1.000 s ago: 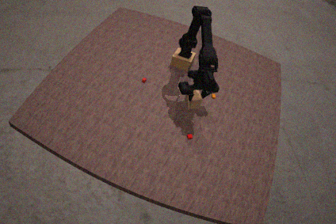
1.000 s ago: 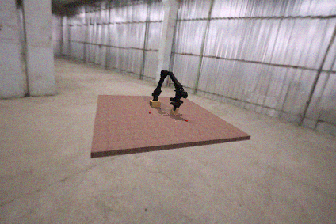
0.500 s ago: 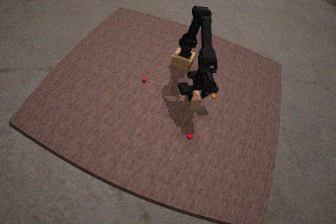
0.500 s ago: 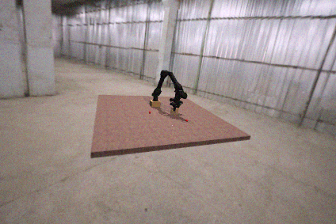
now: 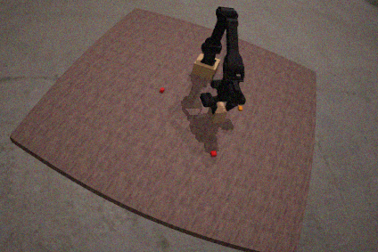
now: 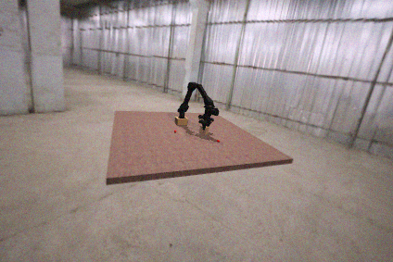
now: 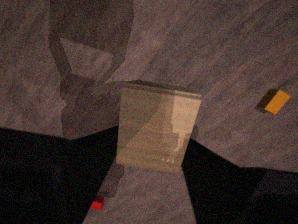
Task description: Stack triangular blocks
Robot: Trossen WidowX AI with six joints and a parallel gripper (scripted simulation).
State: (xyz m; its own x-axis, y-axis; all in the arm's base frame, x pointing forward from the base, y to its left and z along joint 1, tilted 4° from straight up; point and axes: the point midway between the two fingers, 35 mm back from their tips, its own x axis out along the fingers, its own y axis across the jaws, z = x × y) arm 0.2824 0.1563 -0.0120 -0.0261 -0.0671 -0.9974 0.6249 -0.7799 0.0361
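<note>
Now: the tan triangular block 1 cm above my gripper tip. Also, from my gripper tip: orange cube: 12 cm behind, 8 cm to the left, 4 cm below; then small red piece: 27 cm to the right, 3 cm below, 3 cm behind.
</note>
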